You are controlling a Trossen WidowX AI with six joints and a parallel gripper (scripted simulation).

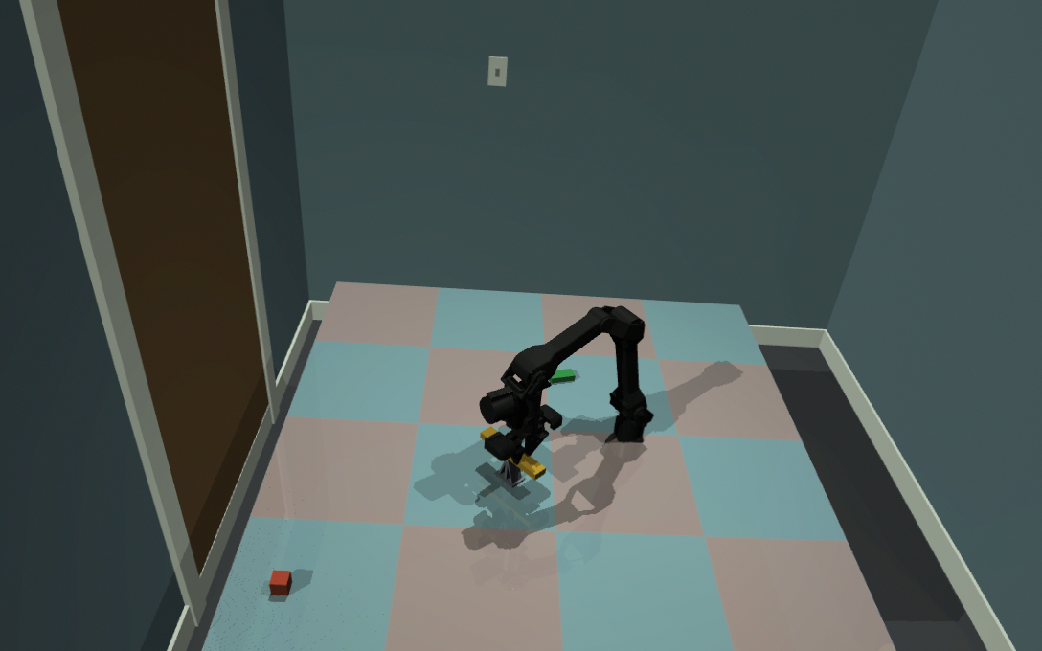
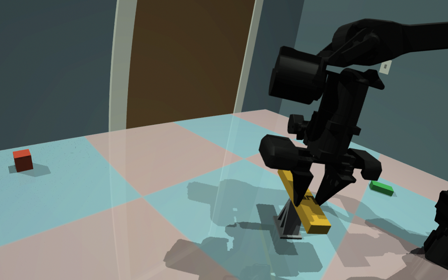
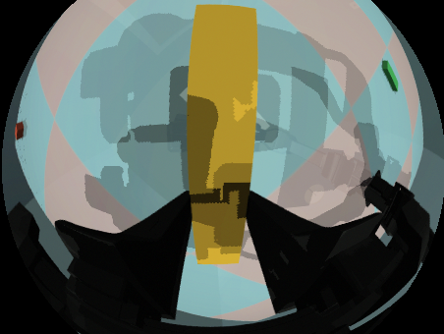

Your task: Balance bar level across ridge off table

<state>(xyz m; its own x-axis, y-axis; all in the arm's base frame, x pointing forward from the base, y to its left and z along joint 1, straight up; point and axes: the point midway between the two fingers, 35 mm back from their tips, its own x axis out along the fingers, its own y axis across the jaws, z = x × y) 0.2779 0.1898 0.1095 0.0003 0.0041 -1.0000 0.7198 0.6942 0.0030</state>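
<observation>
Right now my gripper tip is 2 cm to the left of the yellow bar and 2 cm short of it. From my gripper tip the other things lie so: red cube (46 cm ahead, 31 cm to the left, 6 cm below); green block (40 cm to the right, 12 cm behind, 7 cm below).
</observation>
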